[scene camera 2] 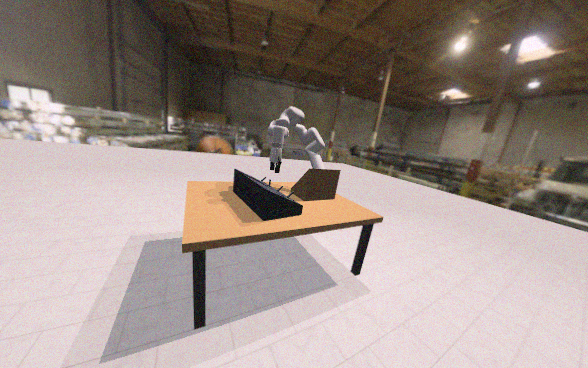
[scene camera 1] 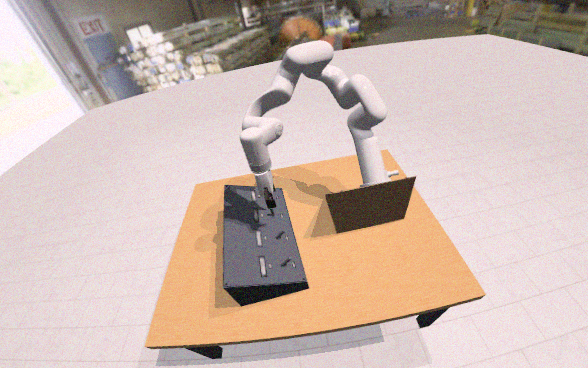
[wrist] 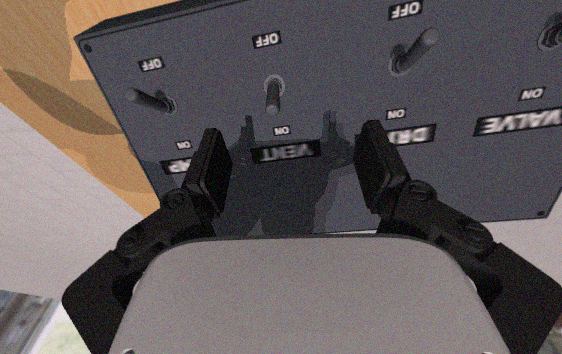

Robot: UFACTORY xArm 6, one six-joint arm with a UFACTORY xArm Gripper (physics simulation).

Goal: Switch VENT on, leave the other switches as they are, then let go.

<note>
The pictures show: my gripper and a drive lever.
</note>
